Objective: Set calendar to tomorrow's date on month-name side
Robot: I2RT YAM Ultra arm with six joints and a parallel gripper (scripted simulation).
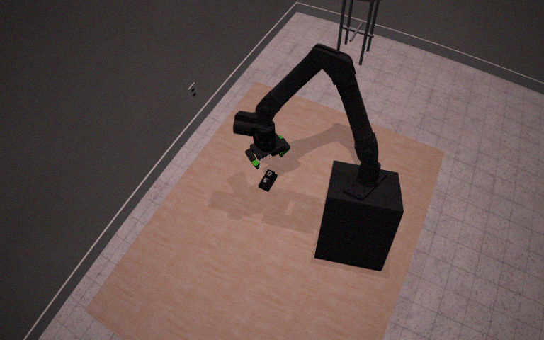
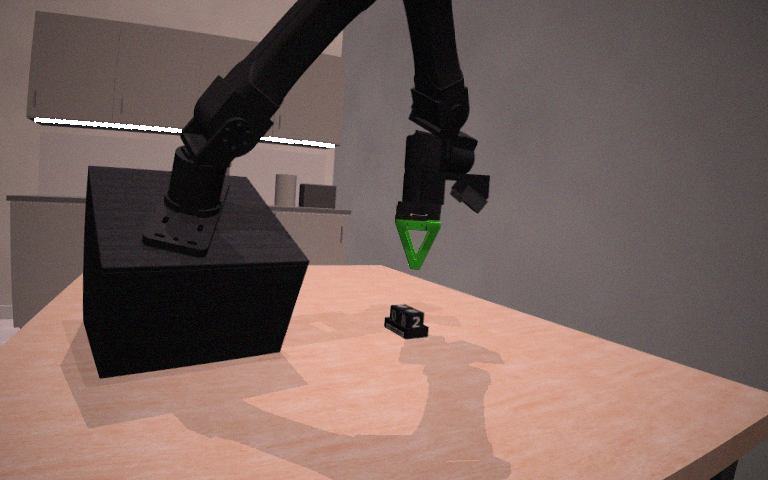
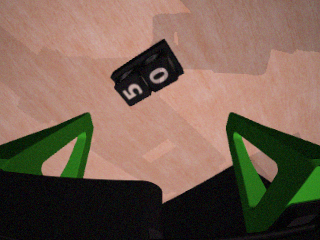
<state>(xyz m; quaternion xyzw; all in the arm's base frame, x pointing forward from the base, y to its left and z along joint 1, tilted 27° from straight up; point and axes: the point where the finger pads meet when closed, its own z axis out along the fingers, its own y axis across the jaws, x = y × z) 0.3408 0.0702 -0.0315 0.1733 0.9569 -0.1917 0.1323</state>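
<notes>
The black cube is 100 mm below my hand. The rest, counted from my hand: black tray 110 mm below, 20 mm to the left.
</notes>
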